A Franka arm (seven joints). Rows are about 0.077 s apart.
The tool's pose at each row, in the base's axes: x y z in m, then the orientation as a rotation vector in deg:
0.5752 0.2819 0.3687 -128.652 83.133 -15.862
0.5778 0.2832 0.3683 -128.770 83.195 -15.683
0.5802 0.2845 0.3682 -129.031 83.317 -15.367
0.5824 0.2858 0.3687 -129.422 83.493 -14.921
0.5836 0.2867 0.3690 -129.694 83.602 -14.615
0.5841 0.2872 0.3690 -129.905 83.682 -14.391
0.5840 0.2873 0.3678 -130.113 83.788 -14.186
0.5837 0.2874 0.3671 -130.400 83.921 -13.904
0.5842 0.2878 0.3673 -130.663 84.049 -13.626
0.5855 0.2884 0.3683 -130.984 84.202 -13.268
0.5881 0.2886 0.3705 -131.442 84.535 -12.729
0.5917 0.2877 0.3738 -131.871 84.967 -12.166
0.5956 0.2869 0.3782 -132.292 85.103 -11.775
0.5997 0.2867 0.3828 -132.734 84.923 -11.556
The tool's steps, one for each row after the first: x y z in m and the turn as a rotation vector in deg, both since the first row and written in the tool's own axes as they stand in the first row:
0.0000 -0.0024 0.0017 -0.172 -0.053 0.011
-0.0002 -0.0047 0.0031 -0.519 -0.124 0.013
-0.0004 -0.0072 0.0039 -1.030 -0.214 0.008
-0.0008 -0.0086 0.0043 -1.377 -0.279 -0.004
-0.0010 -0.0092 0.0047 -1.641 -0.322 -0.018
-0.0010 -0.0086 0.0057 -1.908 -0.343 -0.020
-0.0012 -0.0080 0.0062 -2.271 -0.377 -0.030
-0.0014 -0.0087 0.0064 -2.612 -0.416 -0.032
-0.0014 -0.0104 0.0062 -3.033 -0.477 -0.034
-0.0007 -0.0136 0.0053 -3.695 -0.531 0.029
0.0014 -0.0178 0.0036 -4.387 -0.566 0.161
0.0035 -0.0228 0.0011 -4.887 -0.618 0.110
0.0051 -0.0282 -0.0013 -5.206 -0.685 -0.148

